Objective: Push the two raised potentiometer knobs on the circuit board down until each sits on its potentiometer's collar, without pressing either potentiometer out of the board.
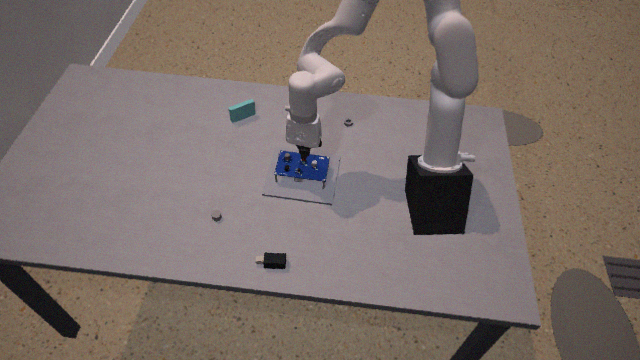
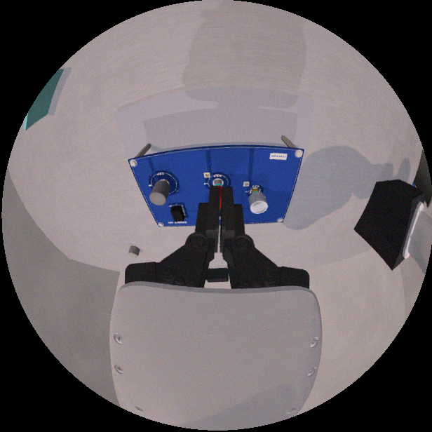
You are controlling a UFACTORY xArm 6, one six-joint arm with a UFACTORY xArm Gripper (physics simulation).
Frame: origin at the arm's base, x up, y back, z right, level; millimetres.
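Seen in the pictures: gripper, between the fingertips: [image 1: 304, 155]; arm's base, origin of its link: [image 1: 439, 164].
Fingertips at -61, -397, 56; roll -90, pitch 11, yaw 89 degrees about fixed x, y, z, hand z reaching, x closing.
Pixels of each thing's top centre, then the offset from my fingertips to it, as dx, dy, dz. "*": a spot on its surface instead. Level surfaces: height alone.
- blue circuit board, height of its surface: dx -28
- tall grey knob, centre of its top: [image 1: 287, 154] -6, -54, +5
- silver knob, centre of its top: [image 1: 314, 162] -6, +32, -19
- black component, a spot on its surface: [image 1: 287, 168] * -19, -50, -40
- pale base plate, a spot on its surface: [image 1: 310, 194] * -69, +26, -96
- table, height of its surface: dx -78
- teal block, centre of its top: [image 1: 241, 104] -18, -234, +230
- small ring, centre of its top: [image 1: 348, 121] -66, +137, +230
- grey cylinder, centre of its top: [image 1: 216, 213] -58, -245, -196
- black stick, centre of its top: [image 1: 270, 257] -46, -67, -336
The blue circuit board [image 1: 321, 174] [image 2: 230, 162] stands on posts. My gripper [image 1: 303, 159] [image 2: 219, 199] is shut and empty, fingertips down over the board's middle potentiometer. A red knob [image 2: 220, 198] shows as a thin sliver behind the fingers; most of it is hidden, as is whether the tips touch it. Teal and metal parts of the middle potentiometer [image 2: 218, 183] show just past the tips. A tall grey knob [image 1: 287, 157] [image 2: 160, 193] stands at the left. A silver knob [image 1: 314, 163] [image 2: 258, 202] stands at the right, with a gold-coloured part [image 2: 255, 190] visible below it.
A black component [image 1: 287, 168] [image 2: 177, 213] sits near the grey knob. The board is over a pale base plate [image 1: 310, 194]. On the table [image 1: 150, 150] are a teal block [image 1: 242, 111], a small ring [image 1: 348, 122], a grey cylinder [image 1: 216, 215] and a black stick [image 1: 275, 260]. The robot's black pedestal [image 1: 438, 205] stands right.
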